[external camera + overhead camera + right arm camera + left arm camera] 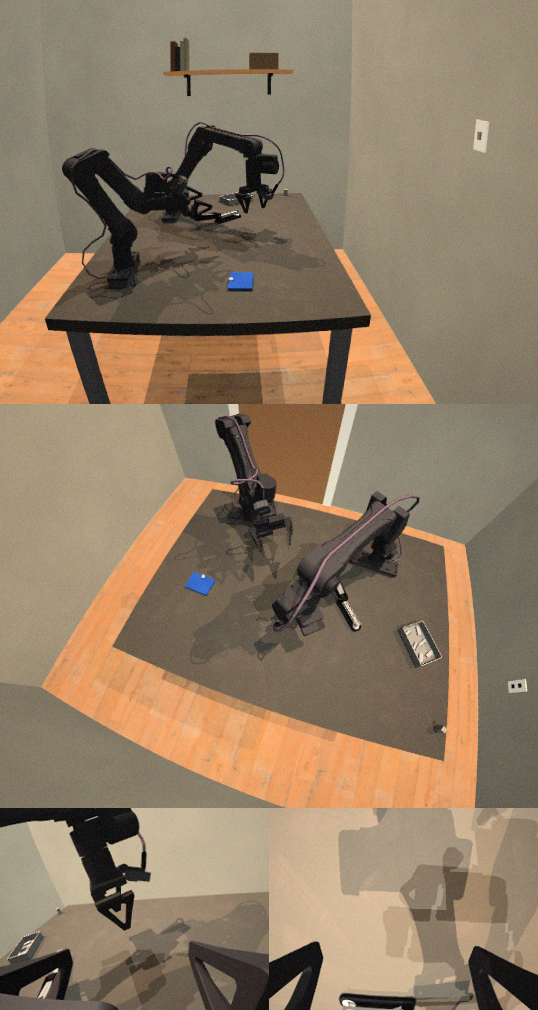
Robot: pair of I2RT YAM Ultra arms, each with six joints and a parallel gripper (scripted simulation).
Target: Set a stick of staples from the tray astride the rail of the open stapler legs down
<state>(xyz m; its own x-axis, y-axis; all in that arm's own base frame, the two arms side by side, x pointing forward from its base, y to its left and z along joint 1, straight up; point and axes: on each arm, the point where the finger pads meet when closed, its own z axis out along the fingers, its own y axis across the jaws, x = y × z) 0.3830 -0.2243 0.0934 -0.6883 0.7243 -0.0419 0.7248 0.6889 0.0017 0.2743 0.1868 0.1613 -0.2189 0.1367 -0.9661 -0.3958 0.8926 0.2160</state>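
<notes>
Right now the grey tray is 130 mm behind my left hand, 430 mm to the left of it and 90 mm below it. Round my left hand: staple strip (180 mm behind, 420 mm to the left, 100 mm below); blue pad (10 mm behind, 410 mm to the right, 100 mm below); stapler (170 mm behind, 110 mm to the left, 80 mm below).
</notes>
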